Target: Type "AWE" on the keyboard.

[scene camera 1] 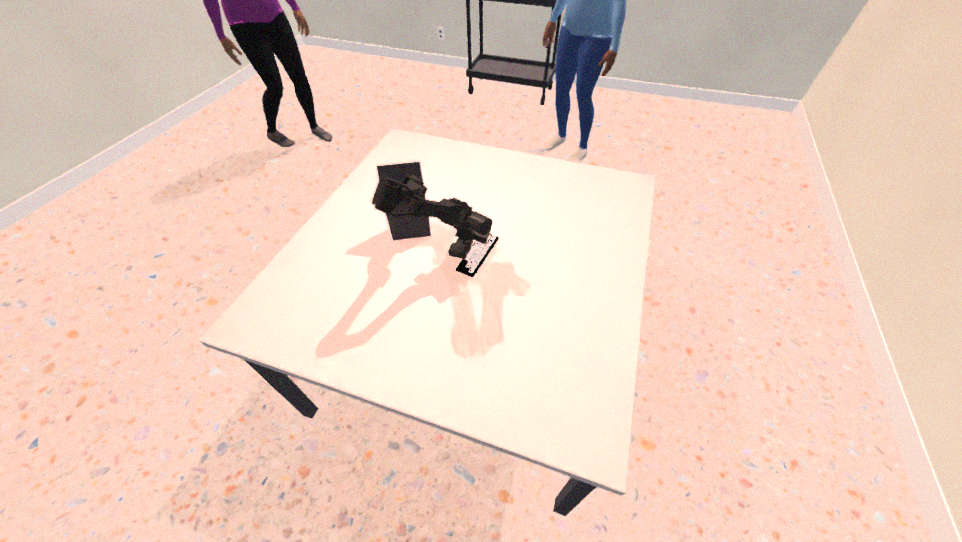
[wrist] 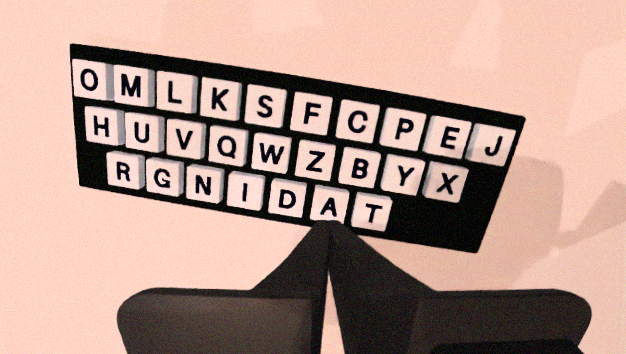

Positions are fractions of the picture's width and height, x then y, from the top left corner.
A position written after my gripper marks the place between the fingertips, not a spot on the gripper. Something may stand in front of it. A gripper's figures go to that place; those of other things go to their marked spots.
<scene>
My gripper (wrist: 0.52, 0.65): 0.11 m from the lens. An E key (wrist: 0.71, 0.39): 0.13 m from the lens.
</scene>
